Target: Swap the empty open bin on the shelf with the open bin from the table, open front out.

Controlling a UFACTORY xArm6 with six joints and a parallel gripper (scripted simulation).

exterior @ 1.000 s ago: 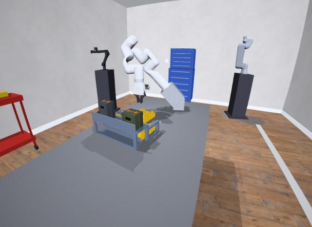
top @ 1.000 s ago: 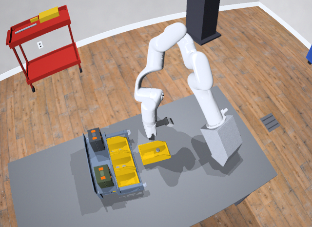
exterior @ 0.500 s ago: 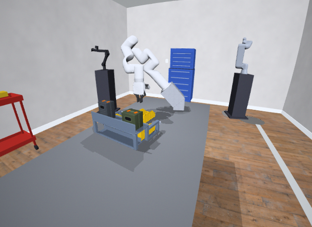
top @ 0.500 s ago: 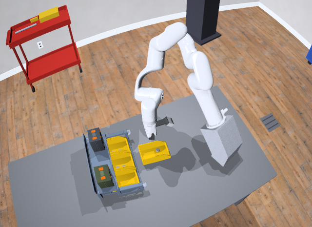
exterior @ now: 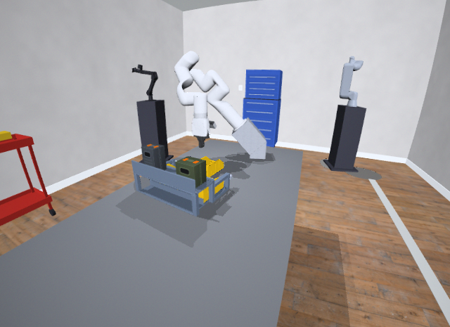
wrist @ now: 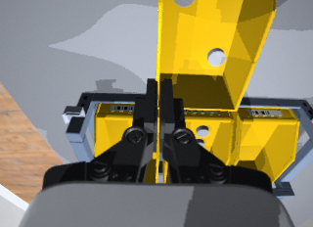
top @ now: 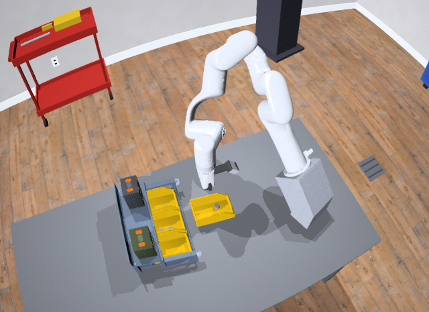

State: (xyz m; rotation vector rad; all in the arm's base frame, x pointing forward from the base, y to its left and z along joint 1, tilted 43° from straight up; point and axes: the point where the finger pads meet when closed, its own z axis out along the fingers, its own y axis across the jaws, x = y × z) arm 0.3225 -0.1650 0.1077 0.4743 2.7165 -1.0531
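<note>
The shelf lip is 15 cm below my hand, 14 cm ahead of it and 2 cm to the left of it. Also, from my hand: olive box 36 cm ahead, 5 cm to the left, 1 cm below; then dark grey box 27 cm ahead, 16 cm to the right.
</note>
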